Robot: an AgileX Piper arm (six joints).
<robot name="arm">
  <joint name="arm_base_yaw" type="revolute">
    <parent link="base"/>
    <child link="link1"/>
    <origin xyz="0 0 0.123" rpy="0 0 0"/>
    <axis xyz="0 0 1"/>
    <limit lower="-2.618" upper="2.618"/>
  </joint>
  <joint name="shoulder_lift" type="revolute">
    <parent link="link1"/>
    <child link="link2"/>
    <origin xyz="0 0 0" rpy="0 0 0"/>
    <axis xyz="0 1 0"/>
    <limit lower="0" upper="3.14"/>
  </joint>
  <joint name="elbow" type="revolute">
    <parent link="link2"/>
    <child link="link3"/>
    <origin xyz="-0.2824 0 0.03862" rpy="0 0 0"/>
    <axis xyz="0 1 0"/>
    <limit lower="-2.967" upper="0"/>
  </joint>
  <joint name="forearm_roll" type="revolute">
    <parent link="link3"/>
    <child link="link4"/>
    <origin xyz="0.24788 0 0.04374" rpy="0 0 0"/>
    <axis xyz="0.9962 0 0.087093"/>
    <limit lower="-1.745" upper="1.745"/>
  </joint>
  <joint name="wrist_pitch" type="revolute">
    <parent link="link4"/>
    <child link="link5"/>
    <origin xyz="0 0 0" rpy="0 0 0"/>
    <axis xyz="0 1 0"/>
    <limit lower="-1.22" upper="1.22"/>
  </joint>
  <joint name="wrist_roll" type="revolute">
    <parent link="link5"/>
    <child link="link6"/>
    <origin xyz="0.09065 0 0.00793" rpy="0 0 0"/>
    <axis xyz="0.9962 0 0.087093"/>
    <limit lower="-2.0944" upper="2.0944"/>
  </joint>
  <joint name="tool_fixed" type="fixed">
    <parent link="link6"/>
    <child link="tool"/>
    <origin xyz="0 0 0" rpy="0 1.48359 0"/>
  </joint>
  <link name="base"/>
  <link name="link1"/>
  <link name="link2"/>
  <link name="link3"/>
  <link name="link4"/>
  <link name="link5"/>
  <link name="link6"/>
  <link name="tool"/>
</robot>
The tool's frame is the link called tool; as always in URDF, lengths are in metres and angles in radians.
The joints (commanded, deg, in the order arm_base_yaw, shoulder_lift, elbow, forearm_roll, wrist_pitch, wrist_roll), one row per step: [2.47 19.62 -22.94 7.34 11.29 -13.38]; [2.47 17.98 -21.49 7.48 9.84 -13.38]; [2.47 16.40 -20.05 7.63 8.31 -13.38]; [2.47 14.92 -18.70 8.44 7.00 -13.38]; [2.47 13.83 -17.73 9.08 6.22 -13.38]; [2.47 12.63 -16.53 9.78 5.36 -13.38]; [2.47 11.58 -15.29 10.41 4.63 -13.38]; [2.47 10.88 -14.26 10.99 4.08 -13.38]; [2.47 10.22 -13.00 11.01 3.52 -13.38]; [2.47 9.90 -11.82 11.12 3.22 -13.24]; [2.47 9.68 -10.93 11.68 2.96 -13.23]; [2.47 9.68 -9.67 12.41 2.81 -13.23]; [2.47 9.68 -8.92 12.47 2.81 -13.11]
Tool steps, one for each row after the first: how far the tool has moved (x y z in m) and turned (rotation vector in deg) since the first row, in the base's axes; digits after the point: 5 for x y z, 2 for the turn. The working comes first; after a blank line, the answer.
Tool pose at each row, in the base's axes (x y z in m, rotation vector in deg; the steps are taken from these numbers as rounded here): [0.08257 0.00584 0.30765 -8.11 92.53 -1.70]; [0.07884 0.00543 0.30376 -7.74 90.93 -1.74]; [0.07542 0.00500 0.29987 -7.35 89.29 -1.79]; [0.07232 0.00475 0.29596 -6.56 87.91 -1.22]; [0.07010 0.00458 0.29288 -5.97 87.04 -0.76]; [0.06789 0.00437 0.28867 -5.33 86.22 -0.26]; [0.06626 0.00419 0.28380 -4.77 85.72 0.20]; [0.06544 0.00406 0.27945 -4.28 85.52 0.62]; [0.06502 0.00387 0.27368 -4.17 85.58 0.57]; [0.06541 0.00381 0.26758 -3.96 86.15 0.73]; [0.06571 0.00379 0.26301 -3.53 86.58 1.18]; [0.06682 0.00384 0.25582 -3.01 87.71 1.76]; [0.06741 0.00387 0.25138 -2.89 88.47 1.91]

[-0.00373 -0.00041 -0.00389 0.24 -1.61 -0.16]; [-0.00715 -0.00084 -0.00778 0.48 -3.27 -0.34]; [-0.01025 -0.00109 -0.01169 1.38 -4.65 -0.42]; [-0.01247 -0.00126 -0.01477 2.07 -5.51 -0.46]; [-0.01468 -0.00147 -0.01898 2.82 -6.33 -0.51]; [-0.01631 -0.00165 -0.02385 3.49 -6.82 -0.56]; [-0.01713 -0.00178 -0.02820 4.08 -7.01 -0.61]; [-0.01755 -0.00197 -0.03397 4.11 -6.96 -0.72]; [-0.01716 -0.00203 -0.04007 4.33 -6.38 -0.79]; [-0.01686 -0.00205 -0.04464 4.89 -5.94 -0.82]; [-0.01575 -0.00200 -0.05183 5.55 -4.79 -0.86]; [-0.01516 -0.00197 -0.05627 5.70 -4.03 -0.90]
